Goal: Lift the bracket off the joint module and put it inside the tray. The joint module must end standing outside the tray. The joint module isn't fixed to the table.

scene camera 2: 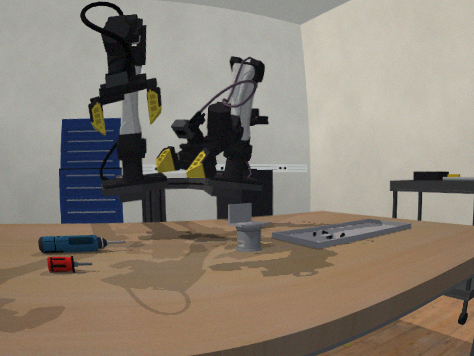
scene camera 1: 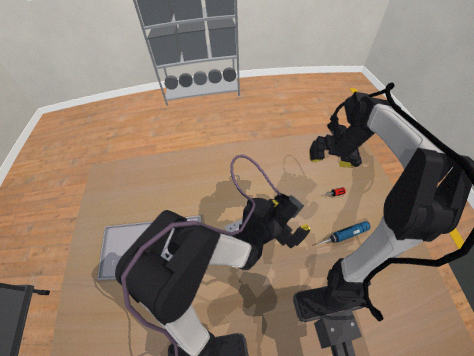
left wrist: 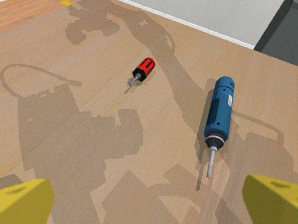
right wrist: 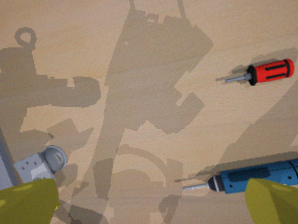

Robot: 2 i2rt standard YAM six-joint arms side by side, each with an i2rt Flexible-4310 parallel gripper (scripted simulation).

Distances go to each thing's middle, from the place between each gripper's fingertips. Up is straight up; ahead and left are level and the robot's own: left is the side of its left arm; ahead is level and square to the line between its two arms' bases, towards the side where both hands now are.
Now: the grey l-shaped bracket (right wrist: 37, 168) 60 mm ahead of my left hand (scene camera 2: 171, 172), 160 mm to the left of it and 120 mm below it. Round my left hand: tray (scene camera 2: 354, 229) 130 mm ahead, 500 mm to the left, 190 mm below.
Now: right hand (scene camera 2: 127, 129) 3 cm past the grey l-shaped bracket, 32 cm to the right of it and 21 cm above it. The rest, counted from my right hand: tray: 4 cm ahead, 66 cm to the left, 27 cm below.
